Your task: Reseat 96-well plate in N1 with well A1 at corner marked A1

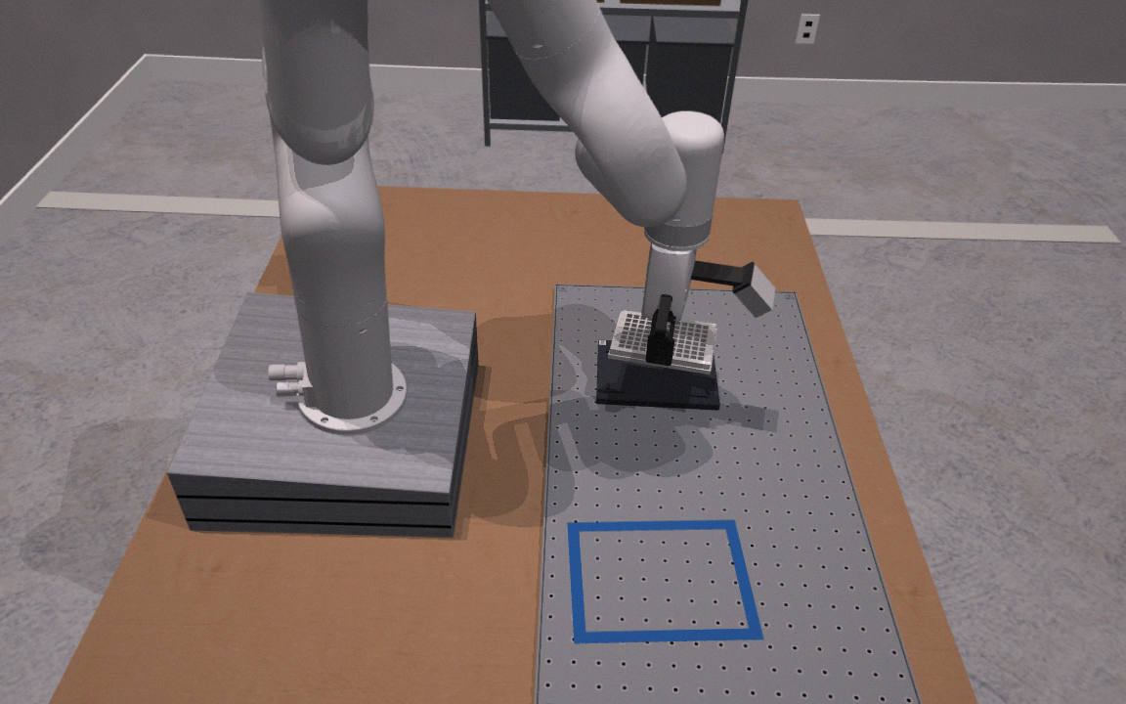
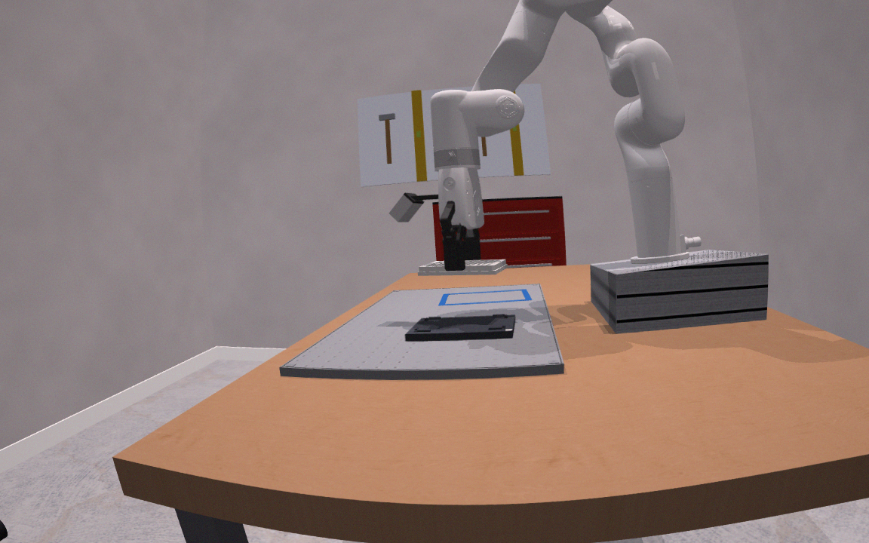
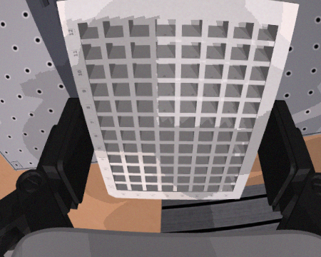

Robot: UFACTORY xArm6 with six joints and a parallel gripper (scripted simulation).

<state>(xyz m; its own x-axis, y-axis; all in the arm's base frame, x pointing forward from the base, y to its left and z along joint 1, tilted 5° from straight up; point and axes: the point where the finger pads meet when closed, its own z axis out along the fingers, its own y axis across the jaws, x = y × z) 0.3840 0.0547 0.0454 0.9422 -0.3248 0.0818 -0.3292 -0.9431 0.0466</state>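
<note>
Right now my hand is 10 mm short of the black plate nest N1, 40 mm to the right of it and 100 mm above it. From my hand the other things lie so: white 96-well plate (10 mm below); then small A1 label (60 mm behind, 100 mm to the left, 100 mm below).
</note>
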